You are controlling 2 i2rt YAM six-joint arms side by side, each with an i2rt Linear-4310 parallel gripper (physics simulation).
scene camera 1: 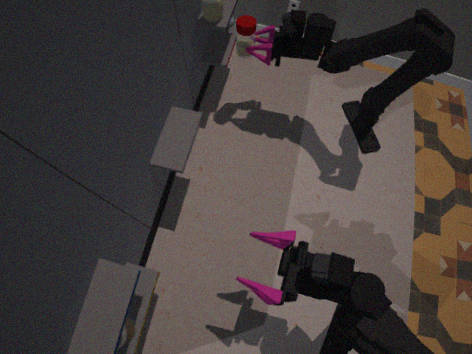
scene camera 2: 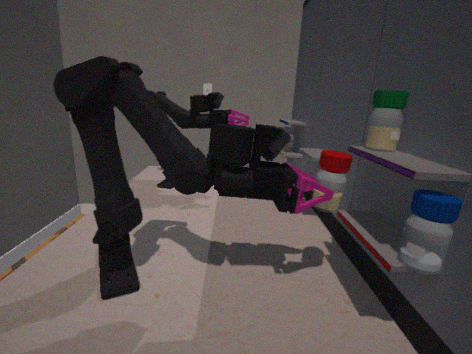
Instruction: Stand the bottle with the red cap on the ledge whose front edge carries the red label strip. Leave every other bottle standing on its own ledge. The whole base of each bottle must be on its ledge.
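Frame: origin at the left arm's base, x ahead, y left, z up, level; metres.
Seen in the pictures: left gripper, fingertip midpoint: (scene camera 1: pixel 243 255) (scene camera 2: pixel 248 120); right gripper, fingertip midpoint: (scene camera 1: pixel 247 42) (scene camera 2: pixel 326 189); right arm's base at its link origin: (scene camera 1: pixel 360 126) (scene camera 2: pixel 117 266).
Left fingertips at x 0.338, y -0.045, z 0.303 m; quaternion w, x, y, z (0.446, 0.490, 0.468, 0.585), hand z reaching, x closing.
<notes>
Pixels of each thing's top centre, then the offset from my left fingertips to it. "*": a spot on its surface instead.
- red-capped bottle at its top centre: (scene camera 2: pixel 335 152) (scene camera 1: pixel 246 21) 0.013 m down, 0.235 m ahead, 0.539 m right
- red-strip ledge at its top centre: (scene camera 2: pixel 380 232) (scene camera 1: pixel 222 40) 0.145 m down, 0.329 m ahead, 0.574 m right
- blue-capped bottle at its top centre: (scene camera 2: pixel 437 196) 0.040 m down, 0.353 m ahead, 0.662 m right
- green-capped bottle at its top centre: (scene camera 2: pixel 391 91) 0.100 m up, 0.320 m ahead, 0.510 m right
- purple-strip ledge at its top centre: (scene camera 2: pixel 398 156) 0.005 m down, 0.329 m ahead, 0.574 m right
- pale ledge at its top centre: (scene camera 1: pixel 176 137) (scene camera 2: pixel 317 152) 0.075 m down, 0.251 m ahead, 0.181 m right
- yellow strip at a spot on its surface: (scene camera 1: pixel 148 309) * 0.156 m down, 0.137 m ahead, 0.190 m left
- partly hidden bottle at its top centre: (scene camera 1: pixel 103 339) (scene camera 2: pixel 289 127) 0.040 m down, 0.164 m ahead, 0.250 m left
The red-capped bottle (scene camera 1: pixel 245 46) (scene camera 2: pixel 331 181) is upright in the air, beside the front edge of the red-strip ledge (scene camera 2: pixel 376 241), on the table side in scene camera 1. My right gripper (scene camera 1: pixel 252 44) (scene camera 2: pixel 320 194) is shut on its body; the fingers cover part of it. A blue-capped bottle (scene camera 2: pixel 427 234) stands at the near end of the red-strip ledge. A green-capped bottle (scene camera 2: pixel 385 122) stands on the purple-strip ledge (scene camera 2: pixel 425 165) above. My left gripper (scene camera 1: pixel 244 256) (scene camera 2: pixel 240 118) is open and empty, far from the red-capped bottle.
A pale ledge (scene camera 1: pixel 176 139) juts from the wall between the arms. Ledges with a blue strip (scene camera 1: pixel 126 315) and a yellow strip (scene camera 1: pixel 150 310) are at lower left in scene camera 1, with a partly hidden bottle (scene camera 1: pixel 129 331) between them. A black strip (scene camera 1: pixel 160 215) runs along the table edge.
</notes>
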